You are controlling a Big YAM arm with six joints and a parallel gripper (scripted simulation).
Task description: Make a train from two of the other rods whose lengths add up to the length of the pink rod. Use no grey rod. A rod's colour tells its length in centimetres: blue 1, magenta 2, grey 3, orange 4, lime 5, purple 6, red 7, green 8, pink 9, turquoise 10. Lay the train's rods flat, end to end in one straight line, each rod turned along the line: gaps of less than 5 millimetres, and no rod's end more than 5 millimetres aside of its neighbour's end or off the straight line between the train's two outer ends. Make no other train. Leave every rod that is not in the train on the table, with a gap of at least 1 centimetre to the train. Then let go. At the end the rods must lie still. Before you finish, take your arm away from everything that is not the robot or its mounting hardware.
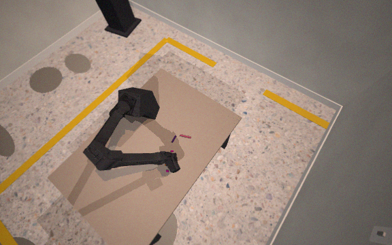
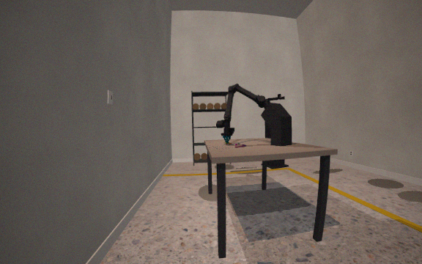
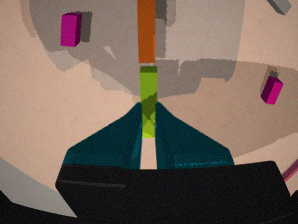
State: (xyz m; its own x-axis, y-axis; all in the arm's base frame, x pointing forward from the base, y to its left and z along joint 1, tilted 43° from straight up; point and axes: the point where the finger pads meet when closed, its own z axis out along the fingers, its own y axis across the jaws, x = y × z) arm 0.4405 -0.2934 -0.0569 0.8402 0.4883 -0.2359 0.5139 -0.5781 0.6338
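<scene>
The lime rod is 1 cm below my hand. The rest, counted from my hand: purple rod (10 cm behind, 17 cm to the left, 2 cm below); grey rod (12 cm behind, 2 cm to the left, 2 cm below); orange rod (4 cm behind, 3 cm to the right, 2 cm below).
</scene>
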